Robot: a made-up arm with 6 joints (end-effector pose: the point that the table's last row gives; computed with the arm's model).
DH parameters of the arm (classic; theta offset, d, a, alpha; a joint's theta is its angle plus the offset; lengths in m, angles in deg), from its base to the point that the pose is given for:
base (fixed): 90 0.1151 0 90
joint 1: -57.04 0 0.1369 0
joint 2: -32.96 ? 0.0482 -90
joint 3: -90 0.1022 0.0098 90
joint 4: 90 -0.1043 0.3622 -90
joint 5: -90 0.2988 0.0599 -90
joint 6: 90 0.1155 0.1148 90
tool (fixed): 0 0.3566 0 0
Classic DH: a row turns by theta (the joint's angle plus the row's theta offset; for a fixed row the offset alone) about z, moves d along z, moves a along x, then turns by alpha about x.
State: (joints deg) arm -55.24 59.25 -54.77 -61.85 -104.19 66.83
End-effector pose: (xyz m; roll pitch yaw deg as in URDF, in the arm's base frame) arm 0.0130 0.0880 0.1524 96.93 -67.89 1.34
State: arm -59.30 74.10 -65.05 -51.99 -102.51 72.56
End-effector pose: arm -0.0278 0.0961 0.2431 77.29 -77.30 24.52
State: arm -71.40 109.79 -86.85 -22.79 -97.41 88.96
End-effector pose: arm -0.1532 0.1566 0.4169 -8.59 -61.95 103.12
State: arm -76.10 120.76 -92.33 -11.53 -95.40 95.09
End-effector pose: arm -0.1733 0.2115 0.4479 -9.68 -50.52 98.88
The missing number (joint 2, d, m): -0.1487
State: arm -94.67 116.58 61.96 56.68 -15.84 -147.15
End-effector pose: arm -0.7159 -0.4024 0.4746 94.33 -12.23 -72.01
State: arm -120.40 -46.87 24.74 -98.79 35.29 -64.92
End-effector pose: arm 0.5488 -0.7543 0.2512 111.39 21.12 39.46
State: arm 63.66 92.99 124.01 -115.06 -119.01 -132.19
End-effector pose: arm -0.4676 -0.1024 0.8839 11.34 3.72 -97.41
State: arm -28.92 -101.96 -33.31 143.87 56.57 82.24
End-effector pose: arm -0.2833 -0.1494 0.3763 96.40 23.74 -47.70
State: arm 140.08 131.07 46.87 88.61 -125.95 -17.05
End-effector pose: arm -0.3017 -0.2610 0.4382 3.27 72.94 -79.70
